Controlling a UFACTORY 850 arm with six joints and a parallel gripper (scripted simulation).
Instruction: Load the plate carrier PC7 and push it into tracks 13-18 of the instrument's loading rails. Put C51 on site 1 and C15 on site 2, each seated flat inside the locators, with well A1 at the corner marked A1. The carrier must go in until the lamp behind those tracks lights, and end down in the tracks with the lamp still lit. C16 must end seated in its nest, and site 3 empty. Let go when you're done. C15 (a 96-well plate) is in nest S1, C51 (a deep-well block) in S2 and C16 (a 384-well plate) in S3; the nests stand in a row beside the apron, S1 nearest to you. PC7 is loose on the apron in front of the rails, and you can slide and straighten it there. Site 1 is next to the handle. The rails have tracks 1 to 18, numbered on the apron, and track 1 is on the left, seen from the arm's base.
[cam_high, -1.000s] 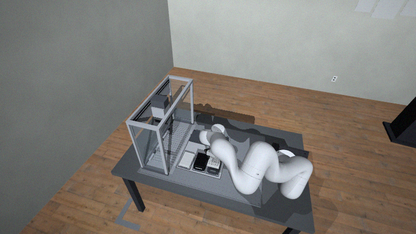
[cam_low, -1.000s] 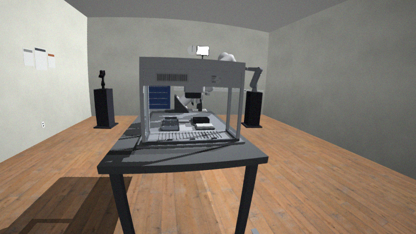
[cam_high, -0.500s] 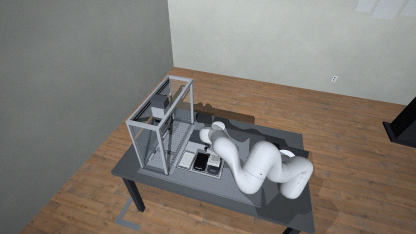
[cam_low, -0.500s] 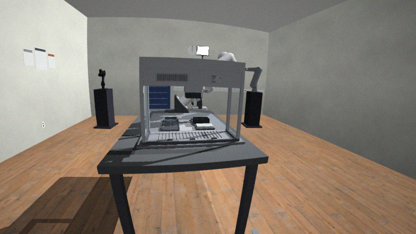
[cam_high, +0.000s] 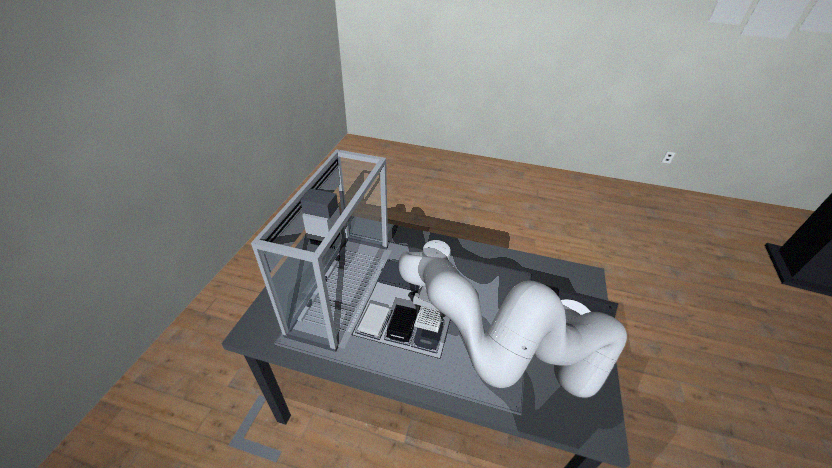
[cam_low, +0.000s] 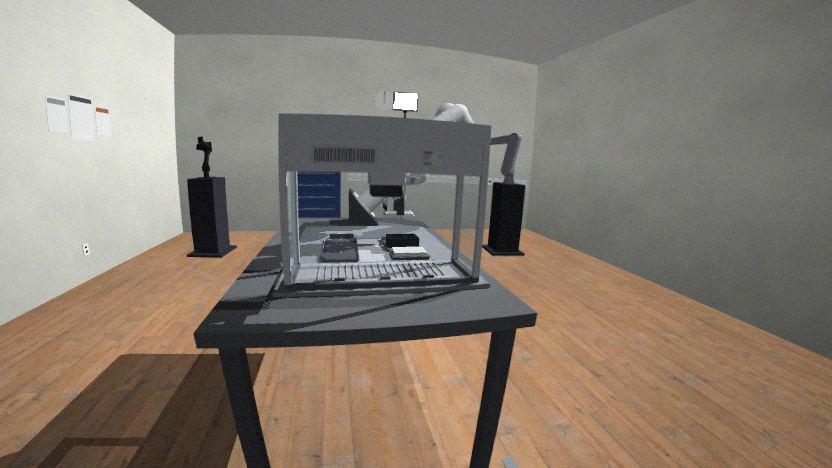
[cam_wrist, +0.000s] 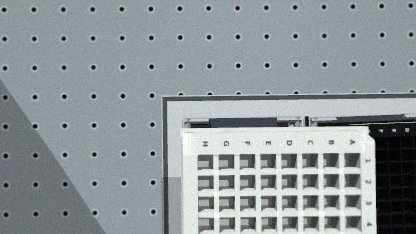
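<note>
Now: the plate carrier PC7 140 mm ahead of my hand, 240 mm to the right of it and 130 mm below it. From my hand the other things lie so: nest S1: 140 mm below; black deep-well block C51: 110 mm ahead, 10 mm to the left, 110 mm below; white 96-well plate C15: 10 mm below.
</note>
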